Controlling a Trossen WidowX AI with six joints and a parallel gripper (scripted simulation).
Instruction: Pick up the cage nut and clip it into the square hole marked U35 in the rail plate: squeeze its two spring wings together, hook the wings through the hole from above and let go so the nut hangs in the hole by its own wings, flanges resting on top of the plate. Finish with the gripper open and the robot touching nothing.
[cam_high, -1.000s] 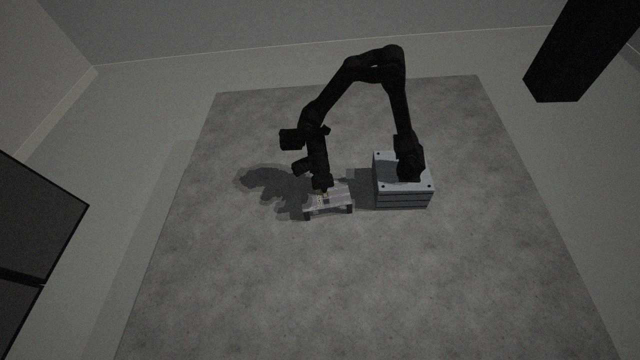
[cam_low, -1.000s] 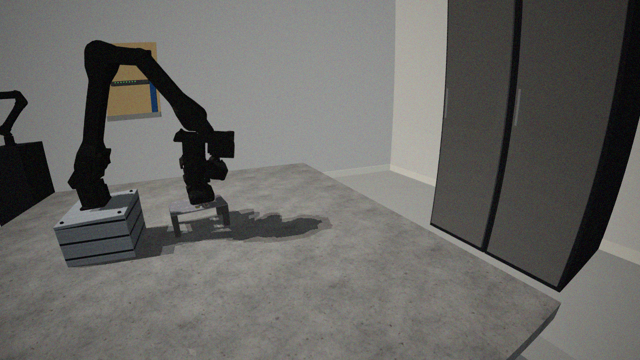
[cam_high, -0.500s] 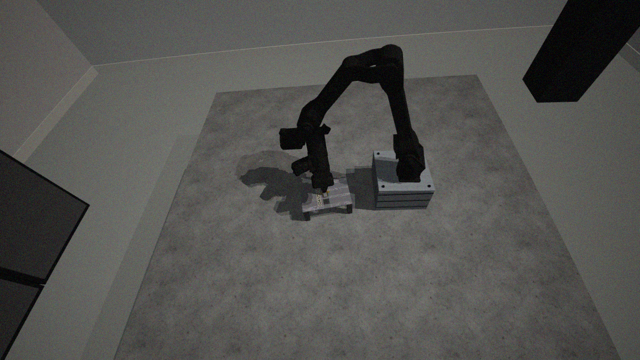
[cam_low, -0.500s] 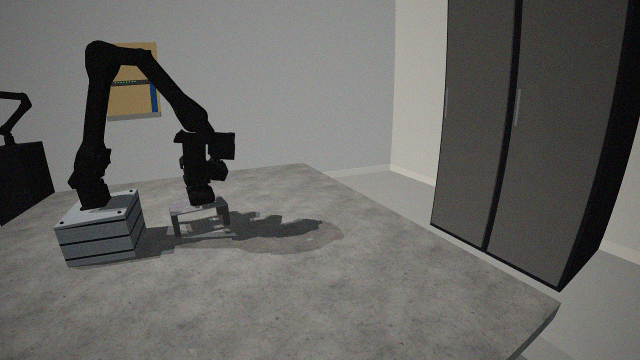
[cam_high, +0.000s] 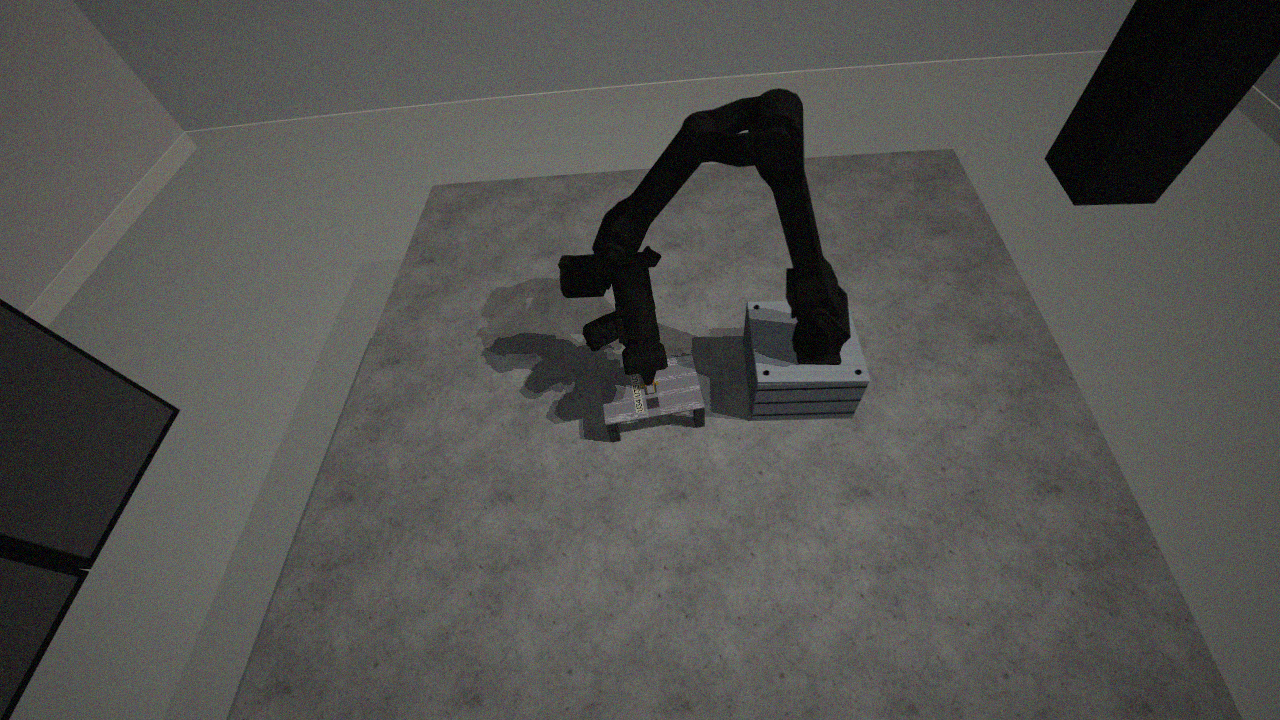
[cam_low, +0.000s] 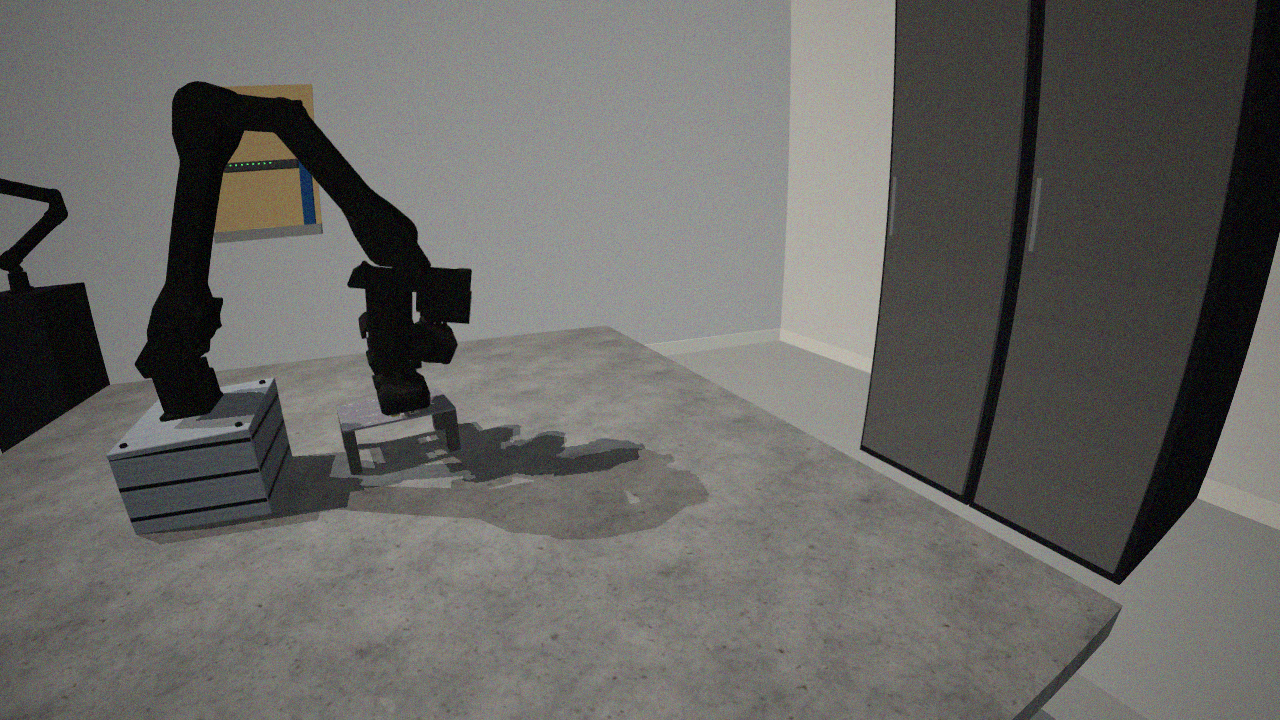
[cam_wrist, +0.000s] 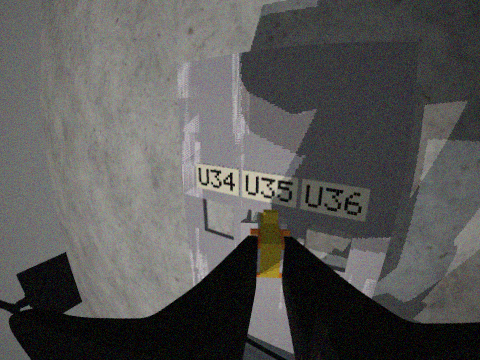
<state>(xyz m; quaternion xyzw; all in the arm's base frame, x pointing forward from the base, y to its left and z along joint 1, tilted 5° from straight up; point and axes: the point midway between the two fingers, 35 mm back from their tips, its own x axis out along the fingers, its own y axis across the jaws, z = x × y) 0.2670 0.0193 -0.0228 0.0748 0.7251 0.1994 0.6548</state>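
The cage nut is 10 mm below my gripper tip. Round my gripper tip: label (20 mm ahead, 10 mm to the left, 10 mm below).
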